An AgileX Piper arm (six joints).
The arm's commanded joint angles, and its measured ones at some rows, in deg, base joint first. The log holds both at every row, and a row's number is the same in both.
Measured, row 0: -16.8, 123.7, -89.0, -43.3, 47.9, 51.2
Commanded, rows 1 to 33: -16.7, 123.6, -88.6, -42.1, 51.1, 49.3; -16.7, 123.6, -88.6, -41.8, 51.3, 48.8; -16.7, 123.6, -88.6, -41.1, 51.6, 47.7; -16.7, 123.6, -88.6, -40.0, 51.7, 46.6; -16.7, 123.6, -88.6, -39.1, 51.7, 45.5; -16.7, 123.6, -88.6, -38.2, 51.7, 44.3; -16.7, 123.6, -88.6, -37.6, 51.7, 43.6; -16.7, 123.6, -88.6, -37.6, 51.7, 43.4; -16.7, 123.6, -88.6, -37.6, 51.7, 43.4; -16.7, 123.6, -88.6, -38.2, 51.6, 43.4; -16.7, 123.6, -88.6, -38.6, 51.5, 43.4; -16.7, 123.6, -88.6, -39.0, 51.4, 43.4; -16.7, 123.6, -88.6, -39.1, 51.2, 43.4; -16.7, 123.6, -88.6, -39.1, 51.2, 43.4; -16.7, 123.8, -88.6, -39.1, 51.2, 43.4; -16.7, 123.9, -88.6, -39.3, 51.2, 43.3; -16.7, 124.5, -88.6, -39.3, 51.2, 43.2; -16.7, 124.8, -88.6, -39.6, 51.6, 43.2; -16.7, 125.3, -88.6, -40.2, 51.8, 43.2; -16.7, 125.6, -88.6, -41.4, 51.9, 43.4; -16.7, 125.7, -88.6, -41.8, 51.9, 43.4; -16.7, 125.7, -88.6, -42.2, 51.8, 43.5; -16.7, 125.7, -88.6, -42.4, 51.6, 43.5; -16.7, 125.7, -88.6, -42.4, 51.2, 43.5; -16.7, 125.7, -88.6, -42.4, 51.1, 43.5; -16.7, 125.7, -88.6, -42.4, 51.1, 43.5; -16.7, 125.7, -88.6, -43.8, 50.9, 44.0; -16.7, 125.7, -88.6, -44.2, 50.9, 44.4; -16.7, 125.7, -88.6, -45.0, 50.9, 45.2; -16.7, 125.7, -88.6, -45.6, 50.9, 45.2; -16.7, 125.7, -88.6, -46.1, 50.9, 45.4; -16.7, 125.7, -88.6, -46.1, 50.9, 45.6; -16.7, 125.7, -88.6, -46.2, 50.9, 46.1
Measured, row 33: -16.8, 125.7, -89.0, -44.2, 50.1, 44.7
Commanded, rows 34 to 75: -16.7, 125.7, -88.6, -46.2, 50.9, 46.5; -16.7, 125.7, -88.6, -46.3, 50.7, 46.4; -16.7, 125.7, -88.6, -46.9, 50.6, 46.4; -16.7, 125.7, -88.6, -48.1, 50.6, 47.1; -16.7, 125.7, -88.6, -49.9, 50.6, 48.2; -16.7, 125.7, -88.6, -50.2, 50.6, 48.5; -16.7, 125.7, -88.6, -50.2, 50.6, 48.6; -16.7, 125.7, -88.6, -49.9, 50.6, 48.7; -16.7, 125.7, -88.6, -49.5, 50.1, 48.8; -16.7, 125.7, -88.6, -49.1, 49.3, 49.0; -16.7, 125.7, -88.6, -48.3, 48.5, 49.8; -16.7, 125.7, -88.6, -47.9, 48.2, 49.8; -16.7, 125.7, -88.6, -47.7, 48.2, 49.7; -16.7, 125.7, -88.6, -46.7, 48.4, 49.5; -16.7, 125.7, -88.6, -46.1, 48.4, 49.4; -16.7, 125.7, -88.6, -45.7, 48.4, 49.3; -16.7, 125.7, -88.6, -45.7, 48.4, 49.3; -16.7, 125.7, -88.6, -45.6, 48.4, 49.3; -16.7, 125.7, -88.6, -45.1, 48.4, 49.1; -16.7, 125.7, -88.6, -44.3, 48.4, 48.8; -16.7, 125.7, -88.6, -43.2, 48.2, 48.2; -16.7, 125.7, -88.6, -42.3, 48.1, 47.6; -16.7, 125.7, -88.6, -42.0, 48.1, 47.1; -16.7, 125.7, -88.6, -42.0, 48.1, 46.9; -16.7, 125.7, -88.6, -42.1, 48.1, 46.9; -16.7, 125.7, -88.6, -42.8, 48.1, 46.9; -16.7, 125.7, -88.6, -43.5, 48.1, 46.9; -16.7, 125.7, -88.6, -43.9, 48.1, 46.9; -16.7, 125.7, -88.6, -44.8, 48.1, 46.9; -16.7, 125.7, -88.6, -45.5, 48.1, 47.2; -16.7, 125.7, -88.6, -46.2, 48.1, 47.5; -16.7, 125.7, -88.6, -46.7, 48.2, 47.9; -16.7, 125.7, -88.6, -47.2, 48.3, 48.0; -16.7, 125.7, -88.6, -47.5, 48.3, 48.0; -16.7, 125.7, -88.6, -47.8, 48.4, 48.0; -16.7, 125.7, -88.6, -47.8, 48.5, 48.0; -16.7, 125.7, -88.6, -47.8, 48.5, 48.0; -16.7, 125.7, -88.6, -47.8, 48.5, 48.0; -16.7, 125.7, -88.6, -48.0, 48.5, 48.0; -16.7, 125.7, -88.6, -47.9, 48.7, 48.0; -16.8, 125.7, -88.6, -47.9, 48.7, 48.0; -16.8, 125.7, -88.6, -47.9, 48.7, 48.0
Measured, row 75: -16.8, 125.7, -89.0, -46.7, 47.1, 47.6
